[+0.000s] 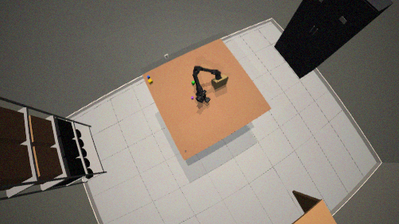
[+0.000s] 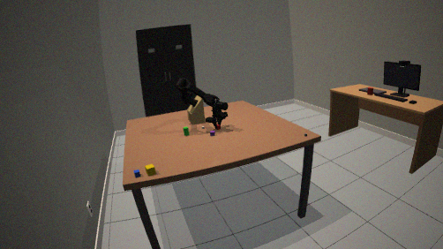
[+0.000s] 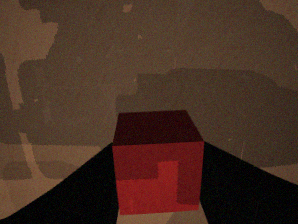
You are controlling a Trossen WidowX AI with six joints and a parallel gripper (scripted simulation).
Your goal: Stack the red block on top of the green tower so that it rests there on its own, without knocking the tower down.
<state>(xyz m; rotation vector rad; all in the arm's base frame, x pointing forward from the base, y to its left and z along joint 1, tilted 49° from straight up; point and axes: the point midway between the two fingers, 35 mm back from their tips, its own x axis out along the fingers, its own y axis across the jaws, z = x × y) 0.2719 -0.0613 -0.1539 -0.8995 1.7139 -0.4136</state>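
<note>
Right now the tiny white cube is 8 cm behind my gripper tip and 9 cm to the right of it. Round my gripper tip: yellow block: 46 cm ahead, 60 cm to the right, 1 cm above; then red block: 1 cm above; then purple cube: 11 cm ahead, 9 cm to the right, 1 cm above.
</note>
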